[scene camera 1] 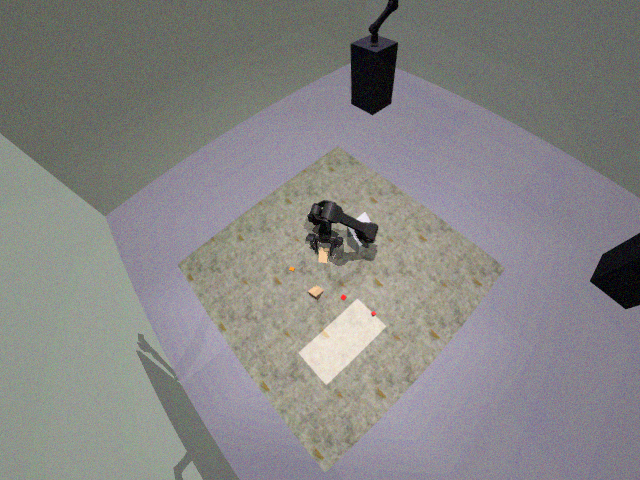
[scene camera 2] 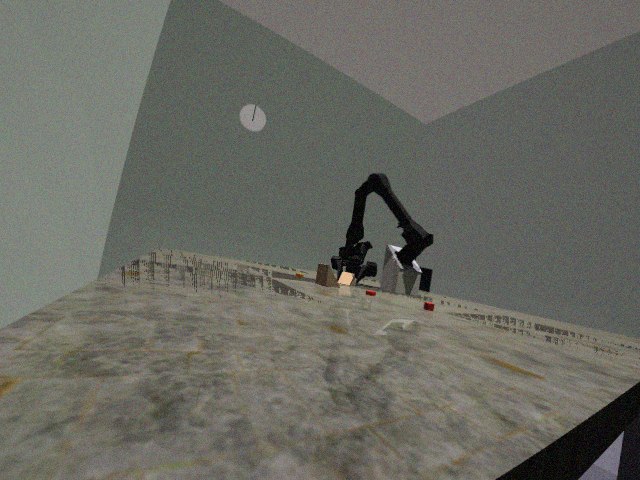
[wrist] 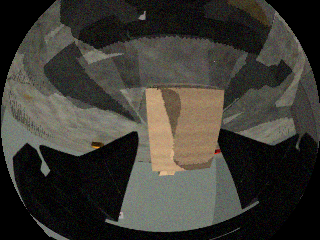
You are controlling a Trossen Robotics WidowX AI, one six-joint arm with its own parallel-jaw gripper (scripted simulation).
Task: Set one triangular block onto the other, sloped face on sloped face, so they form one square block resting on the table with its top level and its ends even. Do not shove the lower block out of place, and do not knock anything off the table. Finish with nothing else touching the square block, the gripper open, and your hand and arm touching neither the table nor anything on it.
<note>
The gripper [scene camera 2: 347, 280] is open, holding nothing. Also in view: a tan triangular block [wrist: 184, 124].
The gripper is seen too in the wrist view [wrist: 179, 135].
</note>
